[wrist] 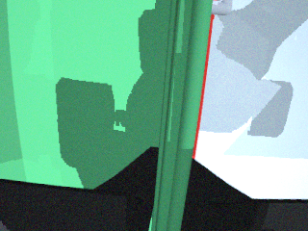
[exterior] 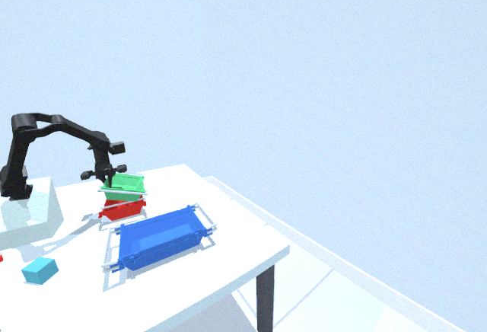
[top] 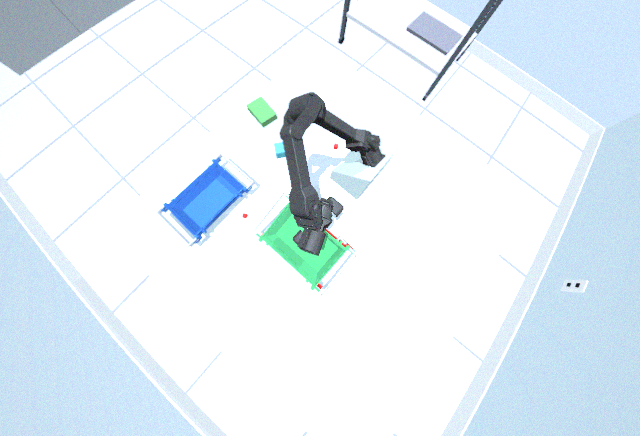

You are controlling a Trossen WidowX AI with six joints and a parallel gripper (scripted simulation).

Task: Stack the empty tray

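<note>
Right now the green tray is 7 cm ahead of my gripper tip and 1 cm above it. Round my gripper tip: green block: 56 cm to the right, 21 cm behind, 10 cm below; then cyan block: 35 cm to the right, 14 cm behind, 10 cm below.
</note>
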